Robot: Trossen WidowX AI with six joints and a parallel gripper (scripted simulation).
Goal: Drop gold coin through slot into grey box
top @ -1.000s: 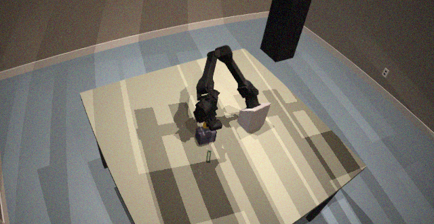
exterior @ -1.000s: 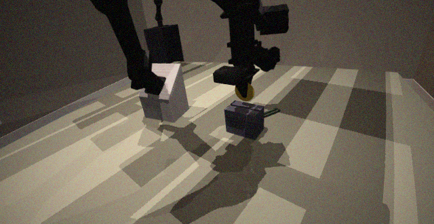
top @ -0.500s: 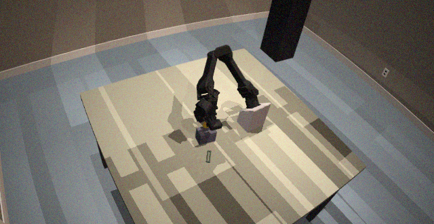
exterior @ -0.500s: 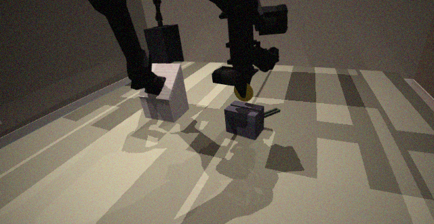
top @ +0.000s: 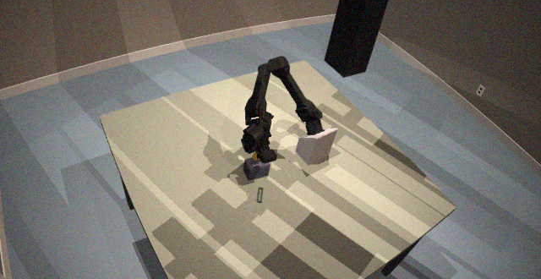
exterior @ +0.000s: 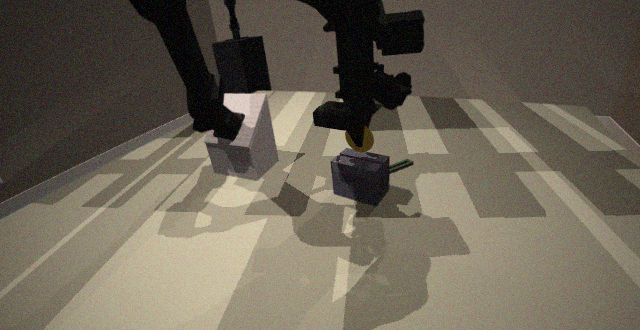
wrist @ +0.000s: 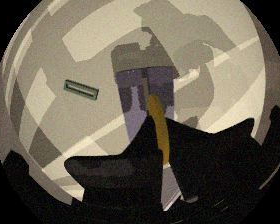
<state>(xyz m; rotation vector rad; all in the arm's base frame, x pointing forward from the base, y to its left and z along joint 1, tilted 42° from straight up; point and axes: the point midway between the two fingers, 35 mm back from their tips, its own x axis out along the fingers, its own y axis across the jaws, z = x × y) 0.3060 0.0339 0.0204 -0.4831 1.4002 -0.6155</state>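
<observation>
Right now the gold coin is 20 mm above my gripper tip.
</observation>
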